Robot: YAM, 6 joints.
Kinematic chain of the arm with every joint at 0, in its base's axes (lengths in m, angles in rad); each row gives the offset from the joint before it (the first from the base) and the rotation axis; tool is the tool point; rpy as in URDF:
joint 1: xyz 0 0 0.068 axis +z
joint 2: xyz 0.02 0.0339 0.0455 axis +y
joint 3: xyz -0.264 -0.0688 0 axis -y
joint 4: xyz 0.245 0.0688 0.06 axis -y
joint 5: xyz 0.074 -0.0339 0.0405 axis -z
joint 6: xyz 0.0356 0 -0.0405 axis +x
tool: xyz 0 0 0 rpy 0 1.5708 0
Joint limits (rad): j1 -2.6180..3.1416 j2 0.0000..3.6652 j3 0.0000..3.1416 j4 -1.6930..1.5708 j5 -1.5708..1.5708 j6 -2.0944..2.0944
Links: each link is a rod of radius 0.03 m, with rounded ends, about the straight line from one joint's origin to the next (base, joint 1, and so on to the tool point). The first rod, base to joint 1, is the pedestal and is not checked.
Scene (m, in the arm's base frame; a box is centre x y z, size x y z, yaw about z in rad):
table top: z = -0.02
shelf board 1: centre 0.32 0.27 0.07 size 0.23 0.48 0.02 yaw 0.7
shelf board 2: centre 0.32 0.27 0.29 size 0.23 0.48 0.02 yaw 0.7
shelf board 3: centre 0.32 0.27 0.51 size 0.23 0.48 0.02 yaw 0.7
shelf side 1: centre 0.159 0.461 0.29 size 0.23 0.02 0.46 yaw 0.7
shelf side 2: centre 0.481 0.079 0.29 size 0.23 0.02 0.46 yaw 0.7
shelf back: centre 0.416 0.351 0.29 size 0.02 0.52 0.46 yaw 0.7
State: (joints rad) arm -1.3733 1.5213 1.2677 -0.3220 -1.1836 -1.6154
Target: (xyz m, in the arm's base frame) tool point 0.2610 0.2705 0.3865
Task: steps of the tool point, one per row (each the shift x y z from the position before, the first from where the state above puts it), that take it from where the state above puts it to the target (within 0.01 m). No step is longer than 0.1 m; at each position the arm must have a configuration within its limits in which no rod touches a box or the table.
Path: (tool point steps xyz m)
1: 0.0732 0.0491 0.0106
2: 0.0546 0.0646 0.0097
3: 0.0332 0.0738 0.0088
4: 0.0110 0.0765 0.0080
5: -0.0102 0.0728 0.0071
6: -0.0286 0.0637 0.0062
7: -0.0430 0.0501 0.0054
8: -0.0522 0.0339 0.0045
9: 0.0613 0.0520 0.0112
10: 0.0641 0.0536 -0.0112

